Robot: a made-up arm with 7 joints. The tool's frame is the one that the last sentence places.
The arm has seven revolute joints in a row. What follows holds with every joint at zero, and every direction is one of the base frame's.
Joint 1 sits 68.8 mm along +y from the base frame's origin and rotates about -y.
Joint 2 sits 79.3 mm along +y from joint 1 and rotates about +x.
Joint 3 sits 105.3 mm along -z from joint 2 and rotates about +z.
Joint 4 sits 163.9 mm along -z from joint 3 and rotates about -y.
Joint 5 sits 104.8 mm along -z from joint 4 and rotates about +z.
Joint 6 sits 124.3 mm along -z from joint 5 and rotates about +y.
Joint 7 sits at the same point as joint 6 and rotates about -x.
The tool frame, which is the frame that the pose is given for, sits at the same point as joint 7; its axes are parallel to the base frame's.
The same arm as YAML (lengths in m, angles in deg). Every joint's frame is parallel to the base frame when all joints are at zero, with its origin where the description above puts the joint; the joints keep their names.
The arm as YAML. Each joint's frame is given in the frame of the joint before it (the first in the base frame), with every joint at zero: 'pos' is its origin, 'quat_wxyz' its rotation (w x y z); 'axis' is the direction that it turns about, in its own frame. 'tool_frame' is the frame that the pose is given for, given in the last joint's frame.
length_unit: m
angle_unit: deg
joints:
  - joint: joint 1
    pos: [0.0, 0.0688, 0.0]
    quat_wxyz: [1.0, 0.0, 0.0, 0.0]
    axis: "-y"
  - joint: joint 2
    pos: [0.0, 0.0793, 0.0]
    quat_wxyz: [1.0, 0.0, 0.0, 0.0]
    axis: "+x"
  - joint: joint 3
    pos: [0.0, 0.0, -0.1053]
    quat_wxyz: [1.0, 0.0, 0.0, 0.0]
    axis: "+z"
  - joint: joint 4
    pos: [0.0, 0.0, -0.1639]
    quat_wxyz: [1.0, 0.0, 0.0, 0.0]
    axis: "-y"
  - joint: joint 5
    pos: [0.0, 0.0, -0.1048]
    quat_wxyz: [1.0, 0.0, 0.0, 0.0]
    axis: "+z"
  - joint: joint 6
    pos: [0.0, 0.0, -0.1243]
    quat_wxyz: [1.0, 0.0, 0.0, 0.0]
    axis: "+y"
  - joint: joint 7
    pos: [0.0, 0.0, 0.0]
    quat_wxyz: [1.0, 0.0, 0.0, 0.0]
    axis: "-x"
tool_frame:
  pos: [0.0, 0.0, 0.0]
  quat_wxyz: [1.0, 0.0, 0.0, 0.0]

